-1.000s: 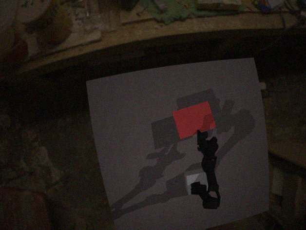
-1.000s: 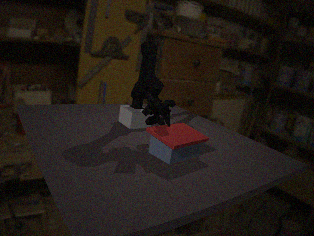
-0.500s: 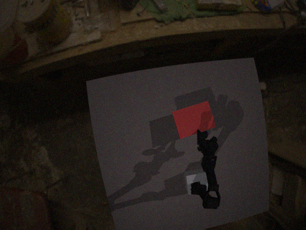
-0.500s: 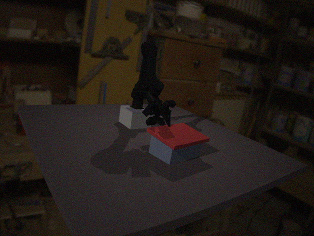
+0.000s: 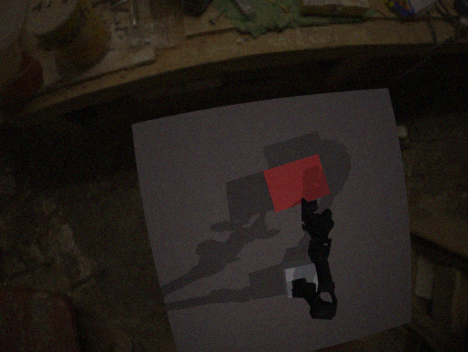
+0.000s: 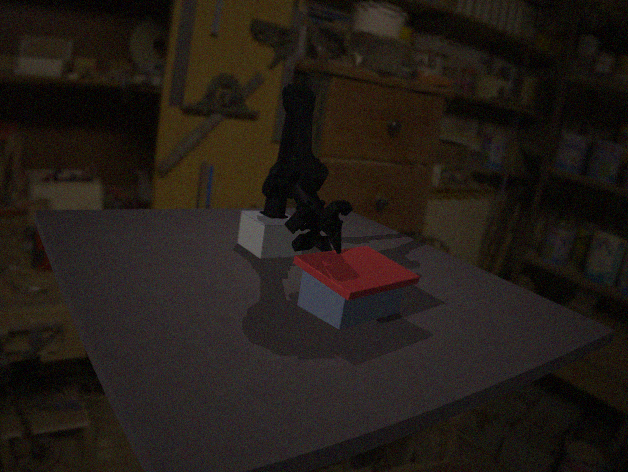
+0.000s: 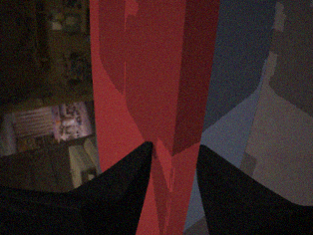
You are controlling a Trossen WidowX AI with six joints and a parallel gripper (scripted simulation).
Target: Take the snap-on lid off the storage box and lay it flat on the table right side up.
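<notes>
Now: the red lid 8 cm ahead of my gripper tip. The rest, counted from my gripper tip: blue storage box: 7 cm ahead, 6 cm below.
</notes>
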